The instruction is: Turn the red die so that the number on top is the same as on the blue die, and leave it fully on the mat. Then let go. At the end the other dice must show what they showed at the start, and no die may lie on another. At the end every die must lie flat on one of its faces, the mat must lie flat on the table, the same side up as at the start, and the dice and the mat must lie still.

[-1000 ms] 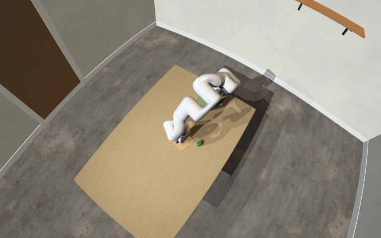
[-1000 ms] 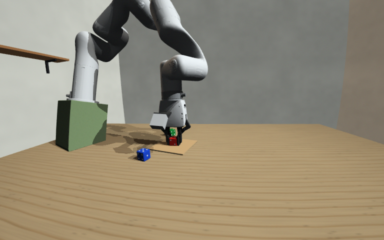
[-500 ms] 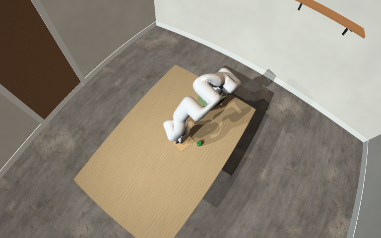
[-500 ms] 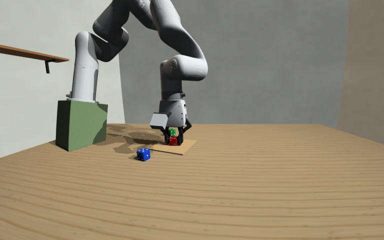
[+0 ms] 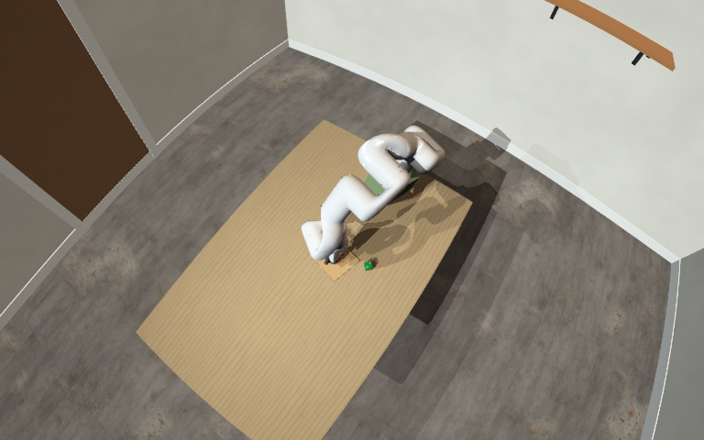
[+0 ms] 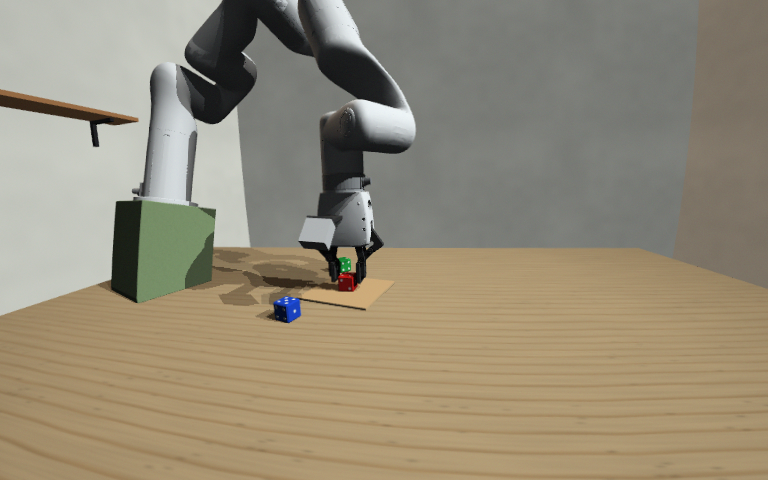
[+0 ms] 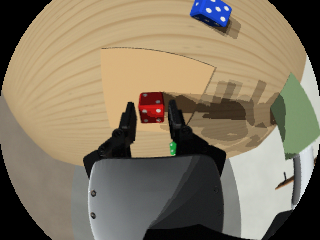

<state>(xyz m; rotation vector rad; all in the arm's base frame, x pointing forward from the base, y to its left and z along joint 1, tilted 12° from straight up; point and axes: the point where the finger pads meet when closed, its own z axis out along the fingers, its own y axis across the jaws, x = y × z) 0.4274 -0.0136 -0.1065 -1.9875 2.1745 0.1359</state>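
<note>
My hand is 2 cm above the red die. Also, from my hand: blue die 12 cm to the right, 7 cm behind, 3 cm below; then tan mat 4 cm below; then green die 13 cm to the left, 4 cm behind, 3 cm below.
</note>
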